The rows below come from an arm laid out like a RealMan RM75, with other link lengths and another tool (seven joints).
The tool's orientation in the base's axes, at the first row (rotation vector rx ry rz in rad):
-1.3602 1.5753 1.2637
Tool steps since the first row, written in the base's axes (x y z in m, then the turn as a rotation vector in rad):
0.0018 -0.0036 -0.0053 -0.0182 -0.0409 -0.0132
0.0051 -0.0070 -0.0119 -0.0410 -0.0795 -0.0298
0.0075 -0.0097 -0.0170 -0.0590 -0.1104 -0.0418
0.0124 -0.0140 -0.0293 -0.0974 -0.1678 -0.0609
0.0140 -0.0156 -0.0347 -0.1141 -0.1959 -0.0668
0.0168 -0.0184 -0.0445 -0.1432 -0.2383 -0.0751
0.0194 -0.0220 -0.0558 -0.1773 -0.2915 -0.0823
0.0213 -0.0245 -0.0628 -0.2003 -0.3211 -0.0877
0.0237 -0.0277 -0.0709 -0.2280 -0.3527 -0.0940
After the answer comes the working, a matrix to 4 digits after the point.
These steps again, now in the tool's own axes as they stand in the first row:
0.0056 -0.0029 -0.0021 0.0284 0.0157 -0.0336
0.0121 -0.0075 -0.0037 0.0602 0.0350 -0.0636
0.0171 -0.0110 -0.0051 0.0844 0.0505 -0.0880
0.0288 -0.0184 -0.0061 0.1274 0.0848 -0.1338
0.0340 -0.0212 -0.0062 0.1449 0.1004 -0.1574
0.0434 -0.0261 -0.0063 0.1714 0.1278 -0.1929
0.0544 -0.0311 -0.0068 0.2012 0.1606 -0.2385
0.0613 -0.0345 -0.0073 0.2200 0.1825 -0.2631
0.0693 -0.0386 -0.0083 0.2412 0.2088 -0.2889

The tool's axes in the first row as the columns of a matrix, in the base's axes (rounded; the answer above uses it unrounded):
-0.2111 -0.9733 -0.0903
-0.2993 -0.0236 0.9539
-0.9305 0.2284 -0.2863

